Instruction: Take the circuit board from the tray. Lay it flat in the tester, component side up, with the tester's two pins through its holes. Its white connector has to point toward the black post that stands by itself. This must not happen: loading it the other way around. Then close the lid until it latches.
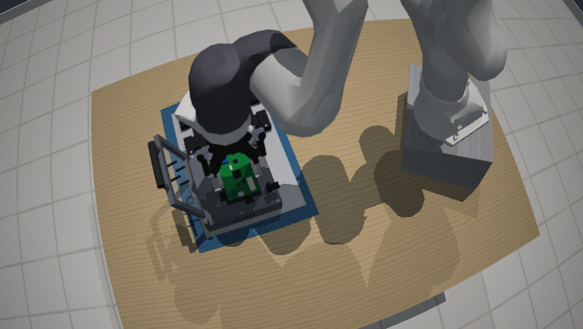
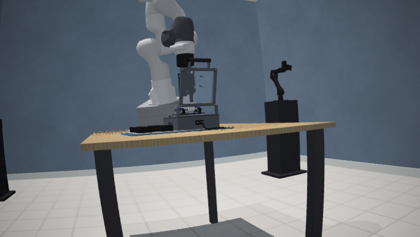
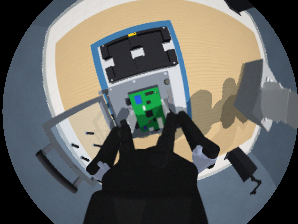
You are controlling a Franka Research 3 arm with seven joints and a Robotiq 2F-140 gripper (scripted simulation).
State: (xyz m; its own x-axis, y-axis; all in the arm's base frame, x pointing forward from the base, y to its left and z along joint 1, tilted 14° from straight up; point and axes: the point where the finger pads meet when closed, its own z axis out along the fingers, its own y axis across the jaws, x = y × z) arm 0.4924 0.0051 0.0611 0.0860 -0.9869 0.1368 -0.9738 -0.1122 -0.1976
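My hand is 20 mm above the green circuit board. Round my hand: black post 70 mm behind, 50 mm to the left, 20 mm below; then see-through lid 120 mm ahead, 10 mm to the left, 80 mm above.
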